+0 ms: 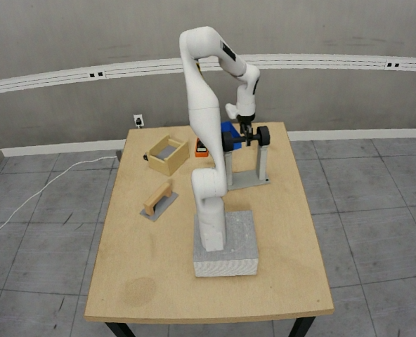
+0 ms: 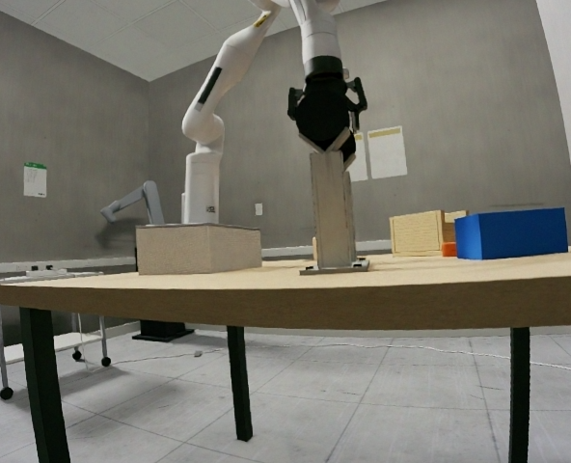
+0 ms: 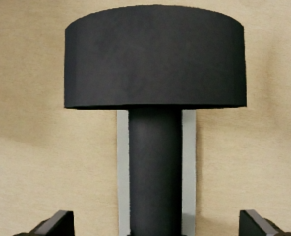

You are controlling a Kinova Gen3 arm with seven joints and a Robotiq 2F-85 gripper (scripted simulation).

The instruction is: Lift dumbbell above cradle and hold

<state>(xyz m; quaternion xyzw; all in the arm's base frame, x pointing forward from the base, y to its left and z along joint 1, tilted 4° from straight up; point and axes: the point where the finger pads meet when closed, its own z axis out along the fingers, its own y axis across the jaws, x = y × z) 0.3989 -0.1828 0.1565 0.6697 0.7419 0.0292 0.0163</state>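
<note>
The black dumbbell is right at my hand. From my hand the other things lie so: cradle 140 mm below; wooden box 180 mm ahead, 360 mm to the left, 200 mm below; blue box 300 mm ahead, 50 mm to the left, 230 mm below.
</note>
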